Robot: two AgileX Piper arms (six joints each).
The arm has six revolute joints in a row. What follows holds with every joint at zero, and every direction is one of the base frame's. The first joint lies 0.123 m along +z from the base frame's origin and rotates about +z. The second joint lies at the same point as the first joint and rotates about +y. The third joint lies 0.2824 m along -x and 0.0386 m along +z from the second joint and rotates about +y. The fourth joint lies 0.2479 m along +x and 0.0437 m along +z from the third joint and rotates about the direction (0.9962, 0, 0.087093). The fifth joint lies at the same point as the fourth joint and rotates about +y. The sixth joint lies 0.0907 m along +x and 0.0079 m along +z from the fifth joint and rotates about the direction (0.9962, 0, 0.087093). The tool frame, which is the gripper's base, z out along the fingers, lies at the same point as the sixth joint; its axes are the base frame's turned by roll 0, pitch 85 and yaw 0 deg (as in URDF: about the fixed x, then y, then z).
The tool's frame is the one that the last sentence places.
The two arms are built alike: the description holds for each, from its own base.
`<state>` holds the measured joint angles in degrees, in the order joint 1, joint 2, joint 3, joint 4, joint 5, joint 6, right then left.
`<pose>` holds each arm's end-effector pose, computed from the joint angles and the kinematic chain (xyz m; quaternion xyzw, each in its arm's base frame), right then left.
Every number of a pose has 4 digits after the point. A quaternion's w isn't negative.
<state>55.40 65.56 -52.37 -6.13 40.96 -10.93 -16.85 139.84 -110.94 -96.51 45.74 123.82</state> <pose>0.1354 0.1850 0.3135 -0.5334 0.7693 0.0884 0.3403 0.4980 -0.2185 0.1751 0.4764 0.6142 -0.2732 0.5667</pose>
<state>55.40 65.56 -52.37 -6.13 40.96 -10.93 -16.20 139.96 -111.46 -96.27 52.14 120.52</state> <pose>0.1354 0.1850 0.3135 -0.5334 0.7693 0.0884 0.3403 0.4930 -0.2176 0.1802 0.4753 0.5974 -0.3271 0.5570</pose>
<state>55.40 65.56 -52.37 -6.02 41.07 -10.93 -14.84 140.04 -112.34 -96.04 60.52 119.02</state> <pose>0.1352 0.1850 0.3134 -0.5332 0.7699 0.0888 0.3392 0.4879 -0.2108 0.1887 0.4862 0.5624 -0.3790 0.5510</pose>
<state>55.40 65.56 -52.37 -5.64 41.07 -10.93 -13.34 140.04 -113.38 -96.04 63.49 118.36</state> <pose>0.1349 0.1852 0.3133 -0.5319 0.7709 0.0916 0.3382 0.4905 -0.1996 0.1956 0.4856 0.5502 -0.3906 0.5557</pose>
